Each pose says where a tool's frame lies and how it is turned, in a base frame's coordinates. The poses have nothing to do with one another.
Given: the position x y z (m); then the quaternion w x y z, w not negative.
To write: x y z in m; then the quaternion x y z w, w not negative. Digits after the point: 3 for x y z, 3 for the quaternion.
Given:
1: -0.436, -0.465, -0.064, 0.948, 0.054, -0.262, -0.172
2: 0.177, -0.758, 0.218, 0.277, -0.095, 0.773, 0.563
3: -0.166, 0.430, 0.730, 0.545, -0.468, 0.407, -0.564
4: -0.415, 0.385, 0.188, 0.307, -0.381, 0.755, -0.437
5: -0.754, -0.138, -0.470, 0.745, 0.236, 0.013, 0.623
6: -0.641, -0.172, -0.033, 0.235, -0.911, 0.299, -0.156
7: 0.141, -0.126, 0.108, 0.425, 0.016, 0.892, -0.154
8: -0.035, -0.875, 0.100, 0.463, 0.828, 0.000, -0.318
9: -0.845, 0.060, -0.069, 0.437, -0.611, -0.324, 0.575
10: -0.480, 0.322, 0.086, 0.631, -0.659, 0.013, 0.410
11: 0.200, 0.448, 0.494, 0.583, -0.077, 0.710, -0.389
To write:
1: -0.436, -0.465, -0.064, 0.054, -0.262, -0.172, 0.948
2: 0.177, -0.758, 0.218, -0.095, 0.773, 0.563, 0.277
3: -0.166, 0.430, 0.730, -0.468, 0.407, -0.564, 0.545
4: -0.415, 0.385, 0.188, -0.381, 0.755, -0.437, 0.307
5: -0.754, -0.138, -0.470, 0.236, 0.013, 0.623, 0.745
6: -0.641, -0.172, -0.033, -0.911, 0.299, -0.156, 0.235
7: 0.141, -0.126, 0.108, 0.016, 0.892, -0.154, 0.425
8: -0.035, -0.875, 0.100, 0.828, 0.000, -0.318, 0.463
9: -0.845, 0.060, -0.069, -0.611, -0.324, 0.575, 0.437
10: -0.480, 0.322, 0.086, -0.659, 0.013, 0.410, 0.631
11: 0.200, 0.448, 0.494, -0.077, 0.710, -0.389, 0.583
